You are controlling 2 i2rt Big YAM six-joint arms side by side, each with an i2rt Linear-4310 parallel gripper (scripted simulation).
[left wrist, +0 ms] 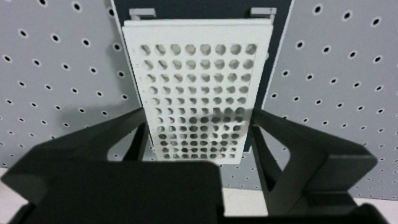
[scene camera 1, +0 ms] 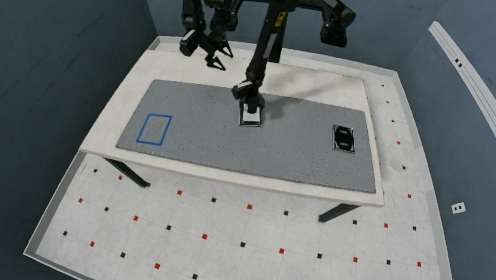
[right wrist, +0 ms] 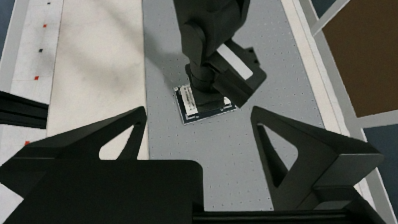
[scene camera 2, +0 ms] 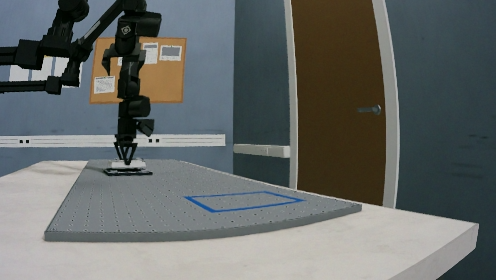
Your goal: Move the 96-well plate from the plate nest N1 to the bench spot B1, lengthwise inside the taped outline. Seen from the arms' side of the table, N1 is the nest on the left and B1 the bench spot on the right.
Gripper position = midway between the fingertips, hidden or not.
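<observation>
Left gripper (left wrist: 198,111), white 96-well plate (left wrist: 198,79). Right gripper (scene camera 2: 123,74). Left gripper (right wrist: 203,95), right gripper (right wrist: 198,111).
</observation>
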